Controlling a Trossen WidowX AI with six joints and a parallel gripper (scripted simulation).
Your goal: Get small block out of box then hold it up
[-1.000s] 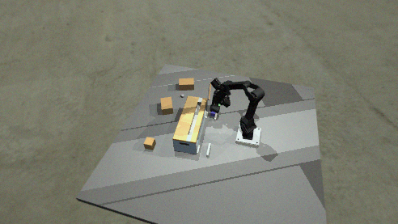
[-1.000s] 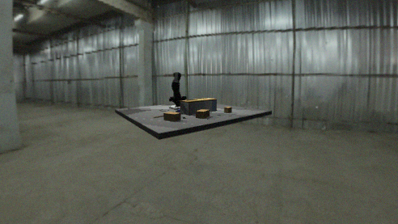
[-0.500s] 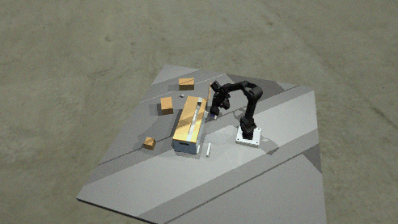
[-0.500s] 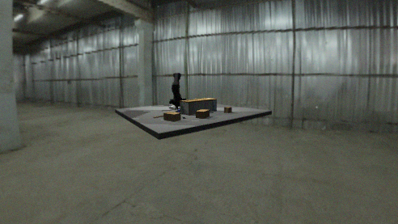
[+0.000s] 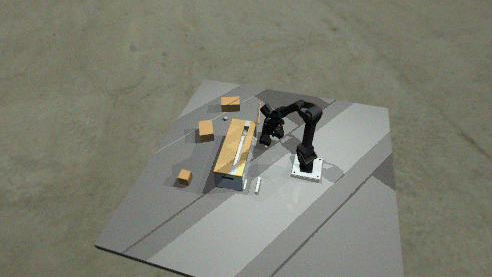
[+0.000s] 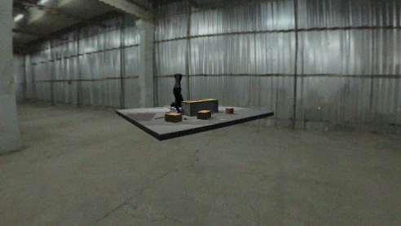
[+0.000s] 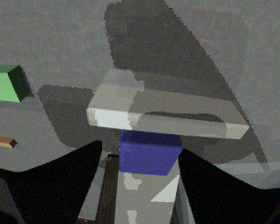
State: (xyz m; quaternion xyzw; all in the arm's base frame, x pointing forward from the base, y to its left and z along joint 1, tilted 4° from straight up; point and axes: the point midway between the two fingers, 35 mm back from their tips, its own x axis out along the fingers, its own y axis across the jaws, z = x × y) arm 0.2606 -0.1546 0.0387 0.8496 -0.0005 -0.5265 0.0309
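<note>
The green patch lies 4 cm behind my gripper tip, 12 cm to the right of it and 1 cm below it. From my gripper tip the other things lie so: thin stick 6 cm ahead, 24 cm to the right, 1 cm below; blue block 1 cm behind.
</note>
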